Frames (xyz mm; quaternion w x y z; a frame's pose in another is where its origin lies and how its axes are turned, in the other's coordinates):
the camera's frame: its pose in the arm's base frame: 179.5 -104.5 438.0 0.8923 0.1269 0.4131 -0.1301
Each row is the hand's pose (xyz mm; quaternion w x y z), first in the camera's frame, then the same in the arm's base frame.
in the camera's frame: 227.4 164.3 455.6 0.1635 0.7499 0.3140 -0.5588
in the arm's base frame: 697.8 -132.2 567.8 0.1517 -0.4999 -0.3211 0.7899
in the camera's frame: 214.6 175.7 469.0 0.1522 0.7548 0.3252 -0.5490
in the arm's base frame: 703.1 -124.4 587.4 0.1657 -0.5084 -0.3245 0.7802
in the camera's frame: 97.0 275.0 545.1 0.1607 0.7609 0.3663 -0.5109
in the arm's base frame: 716.7 -42.1 737.5 0.1710 -0.5360 -0.3591 0.7447
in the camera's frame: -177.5 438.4 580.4 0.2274 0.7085 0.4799 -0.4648
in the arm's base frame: 625.1 133.7 990.5 0.1457 -0.5315 -0.4890 0.6761
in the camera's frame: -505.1 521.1 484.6 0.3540 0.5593 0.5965 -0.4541
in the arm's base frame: 380.9 284.6 1192.7 0.0606 -0.4340 -0.6633 0.6066
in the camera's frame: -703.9 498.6 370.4 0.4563 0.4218 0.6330 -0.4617
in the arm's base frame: 168.6 327.1 1271.6 0.0321 0.3259 0.7571 -0.5653
